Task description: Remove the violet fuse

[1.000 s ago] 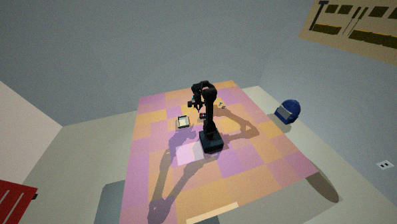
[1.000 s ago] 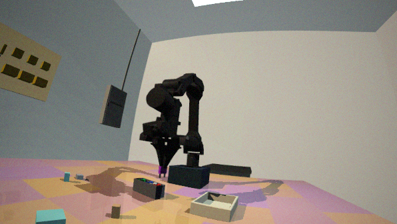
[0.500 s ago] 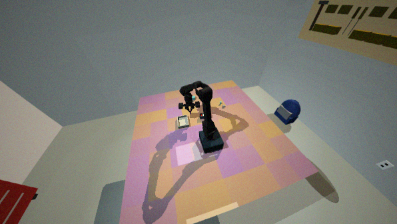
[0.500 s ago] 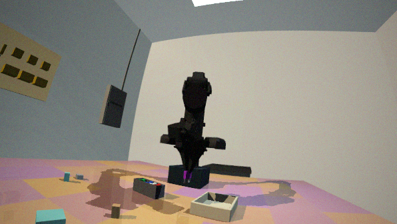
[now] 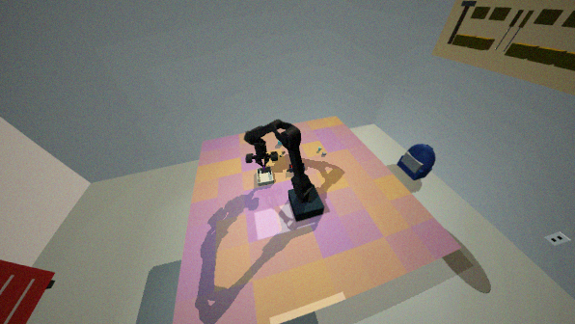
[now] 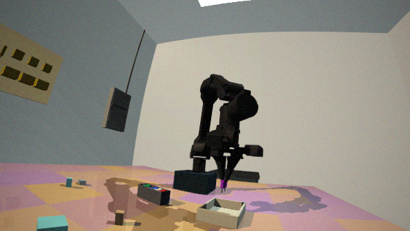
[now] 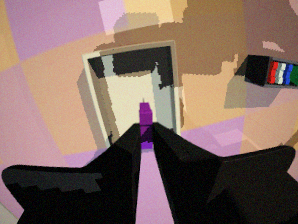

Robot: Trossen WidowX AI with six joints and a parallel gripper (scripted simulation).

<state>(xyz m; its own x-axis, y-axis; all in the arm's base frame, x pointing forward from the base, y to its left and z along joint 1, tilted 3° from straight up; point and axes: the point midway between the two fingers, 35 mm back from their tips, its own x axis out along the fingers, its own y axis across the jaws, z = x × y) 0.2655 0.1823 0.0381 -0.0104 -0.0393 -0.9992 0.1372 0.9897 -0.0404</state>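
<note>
Right now my gripper tip is 10 mm above the violet fuse. Round my gripper tip: red fuse (180 mm to the right, 70 mm below, 10 mm ahead); cream tray (90 mm below, 10 mm to the left); white fuse (200 mm to the right, 70 mm below, 10 mm ahead).
</note>
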